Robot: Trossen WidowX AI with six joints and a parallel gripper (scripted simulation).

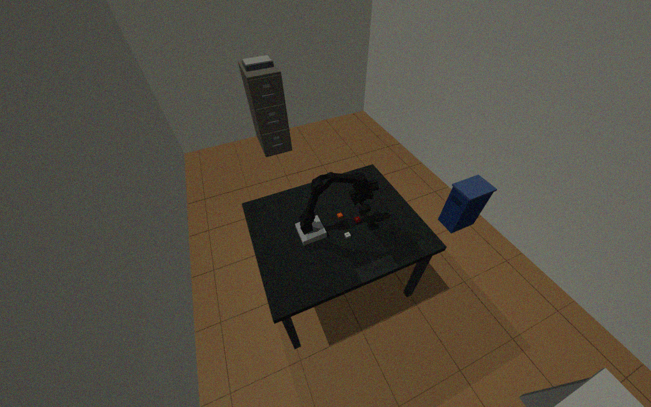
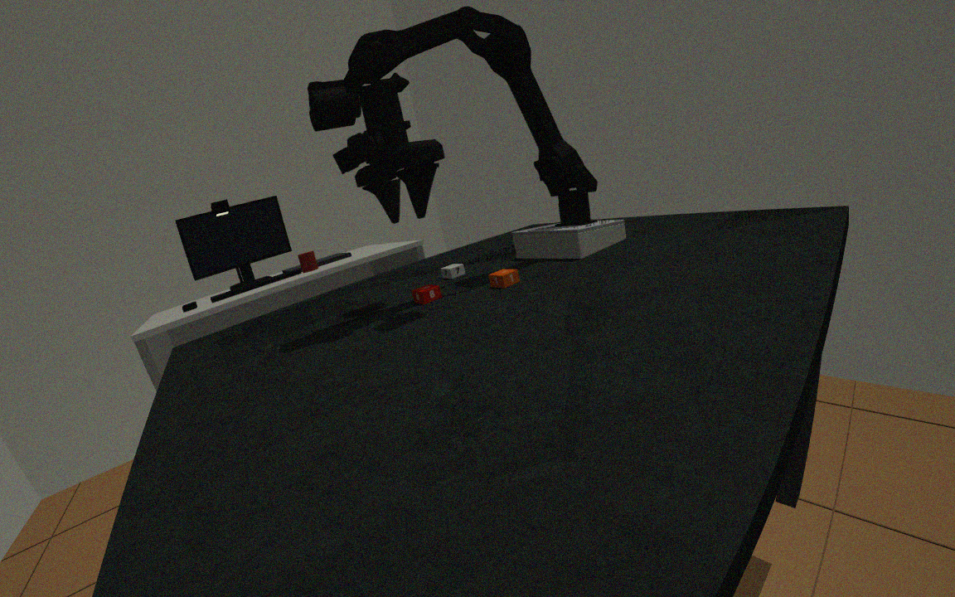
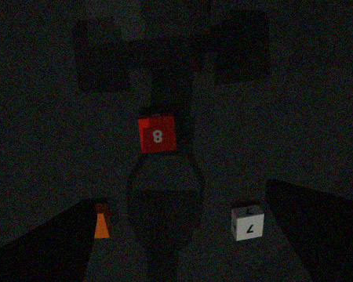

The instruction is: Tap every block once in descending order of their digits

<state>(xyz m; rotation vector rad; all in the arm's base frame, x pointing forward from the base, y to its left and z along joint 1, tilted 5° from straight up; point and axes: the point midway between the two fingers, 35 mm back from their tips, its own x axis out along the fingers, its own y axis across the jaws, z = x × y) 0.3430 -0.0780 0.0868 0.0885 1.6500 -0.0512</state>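
My gripper tip is 11 cm above the red block, 1 cm to the right of it and 1 cm short of it. Also, from my gripper tip: orange block (11 cm below, 10 cm to the left, 8 cm behind); then white block (12 cm behind, 11 cm below, 7 cm to the right).
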